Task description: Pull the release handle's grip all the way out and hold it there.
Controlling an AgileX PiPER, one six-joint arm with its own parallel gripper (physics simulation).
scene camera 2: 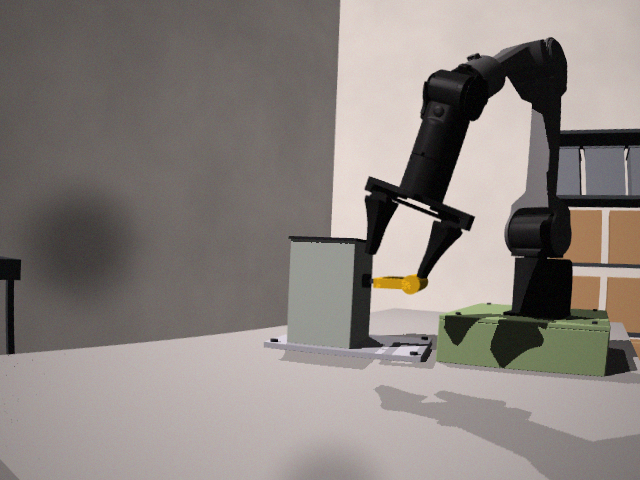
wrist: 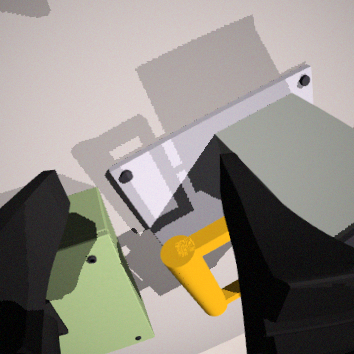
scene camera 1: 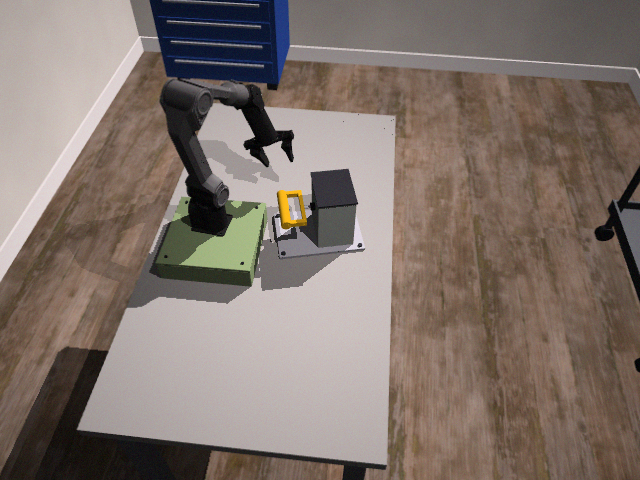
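The yellow release handle (scene camera 1: pixel 283 209) (scene camera 2: pixel 410 284) (wrist: pixel 197 280) is a loop with a round grip bar, on the side of a grey-green box (scene camera 1: pixel 336 227) (scene camera 2: pixel 320 294) (wrist: pixel 290 165) with a dark top. The box stands on a light base plate (scene camera 1: pixel 310 250) (scene camera 2: pixel 320 348) (wrist: pixel 142 192). My gripper (scene camera 1: pixel 279 163) (scene camera 2: pixel 396 265) (wrist: pixel 137 180) is open and empty. It is above and to one side of the handle, apart from it in scene camera 1. In scene camera 2 one fingertip overlaps the grip bar in the picture. In the wrist view the right finger hides part of the loop.
The arm stands on a green block (scene camera 1: pixel 206 253) (scene camera 2: pixel 522 346) (wrist: pixel 107 300) close beside the plate, on a light table (scene camera 1: pixel 289 372) (scene camera 2: pixel 206 408). A blue drawer cabinet (scene camera 1: pixel 219 33) stands beyond the table. A shelf unit (scene camera 2: pixel 599 200) is behind the arm.
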